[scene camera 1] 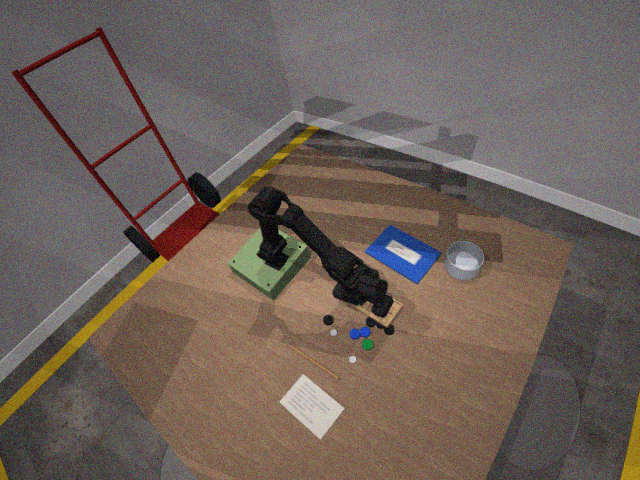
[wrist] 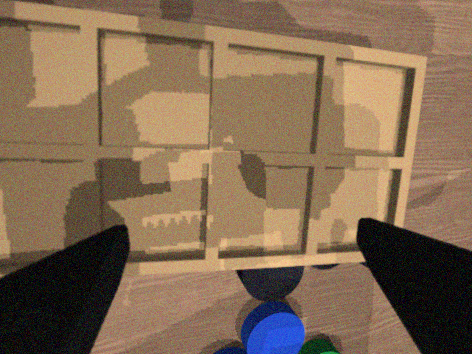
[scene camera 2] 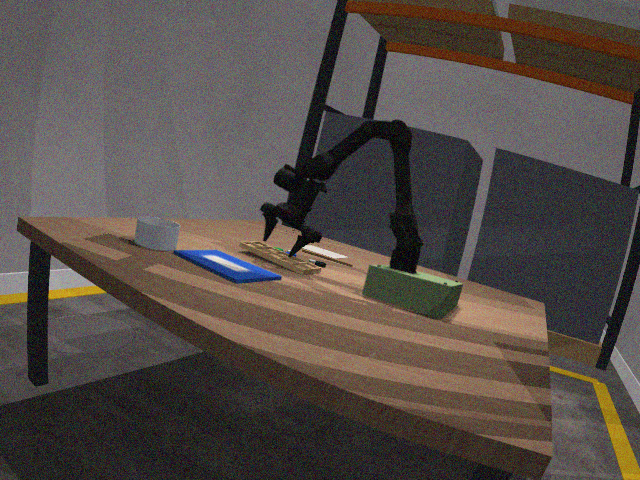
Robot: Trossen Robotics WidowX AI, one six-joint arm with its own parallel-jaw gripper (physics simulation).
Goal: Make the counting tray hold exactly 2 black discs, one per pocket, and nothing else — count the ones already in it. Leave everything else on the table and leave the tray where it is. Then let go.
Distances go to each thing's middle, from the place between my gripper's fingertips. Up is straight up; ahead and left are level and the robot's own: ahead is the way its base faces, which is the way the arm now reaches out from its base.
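The counting tray [wrist: 220,149] is 10 mm below my hand, 30 mm behind it and 30 mm to the left of it. Going by their middles, the tray is the nearest to my hand of the things named here. As for the grey bowl [scene camera 2: 154,233], I find it 200 mm ahead of my hand and 310 mm to the left of it.
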